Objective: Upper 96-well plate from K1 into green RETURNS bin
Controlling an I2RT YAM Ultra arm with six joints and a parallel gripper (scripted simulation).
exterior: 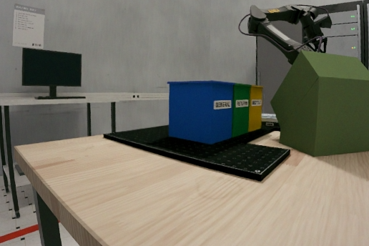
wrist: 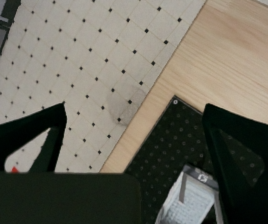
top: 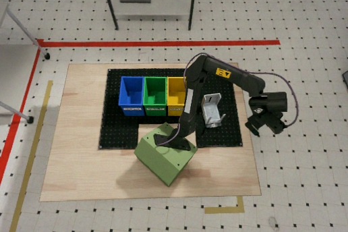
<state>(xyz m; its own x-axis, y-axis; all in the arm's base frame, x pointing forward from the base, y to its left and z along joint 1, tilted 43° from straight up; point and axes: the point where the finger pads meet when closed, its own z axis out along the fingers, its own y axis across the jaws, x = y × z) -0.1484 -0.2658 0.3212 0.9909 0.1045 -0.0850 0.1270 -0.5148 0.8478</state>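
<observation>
Right now my hand is 240 mm short of the clear 96-well plate, 110 mm to the right of it and 330 mm above it. From my hand the other things lie so: green returns bin 390 mm ahead, 420 mm to the left, 280 mm below; yellow bin 360 mm ahead, 290 mm to the left, 280 mm below; blue bin 430 mm ahead, 540 mm to the left, 280 mm below.
</observation>
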